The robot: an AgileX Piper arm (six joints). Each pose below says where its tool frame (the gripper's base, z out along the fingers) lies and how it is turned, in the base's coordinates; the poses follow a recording.
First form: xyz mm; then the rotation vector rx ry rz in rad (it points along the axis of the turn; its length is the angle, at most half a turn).
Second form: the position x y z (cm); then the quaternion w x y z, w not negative. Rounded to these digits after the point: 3 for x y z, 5 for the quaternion.
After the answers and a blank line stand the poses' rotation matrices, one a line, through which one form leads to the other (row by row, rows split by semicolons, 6 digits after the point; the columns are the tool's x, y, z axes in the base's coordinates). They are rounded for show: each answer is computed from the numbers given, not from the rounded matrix.
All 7 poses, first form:
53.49 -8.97 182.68 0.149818 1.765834 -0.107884
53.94 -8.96 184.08 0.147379 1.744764 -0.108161
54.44 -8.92 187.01 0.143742 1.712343 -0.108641
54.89 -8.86 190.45 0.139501 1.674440 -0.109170
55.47 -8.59 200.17 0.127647 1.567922 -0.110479
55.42 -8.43 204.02 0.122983 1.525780 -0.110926
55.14 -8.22 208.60 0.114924 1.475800 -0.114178
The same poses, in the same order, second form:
5.349 -0.897 18.268 0.63117 0.06545 0.77144 -0.04713
5.394 -0.896 18.408 0.63934 0.06460 0.76474 -0.04741
5.444 -0.892 18.701 0.65176 0.06332 0.75426 -0.04785
5.489 -0.886 19.045 0.66605 0.06180 0.74177 -0.04836
5.547 -0.859 20.017 0.70492 0.05741 0.70522 -0.04969
5.542 -0.843 20.402 0.71974 0.05563 0.69019 -0.05018
5.514 -0.822 20.860 0.73689 0.05233 0.67197 -0.05199

-0.194669 0.160478 0.967652; 0.041486 0.986990 -0.155339; -0.979991 0.009904 -0.198794
-0.174145 0.159418 0.971730; 0.038181 0.987160 -0.155107; -0.983980 0.010090 -0.177995
-0.142409 0.157894 0.977133; 0.033135 0.987402 -0.154724; -0.989253 0.010343 -0.145847
-0.105109 0.156102 0.982132; 0.027256 0.987684 -0.154067; -0.994087 0.010576 -0.108070
0.000405 0.151032 0.988529; 0.010921 0.988469 -0.151028; -0.999940 0.010857 -0.001249
0.042236 0.149023 0.987931; 0.004563 0.988775 -0.149345; -0.999097 0.010816 0.041082
0.091501 0.146946 0.984903; -0.006294 0.989118 -0.146990; -0.995785 0.007251 0.091431

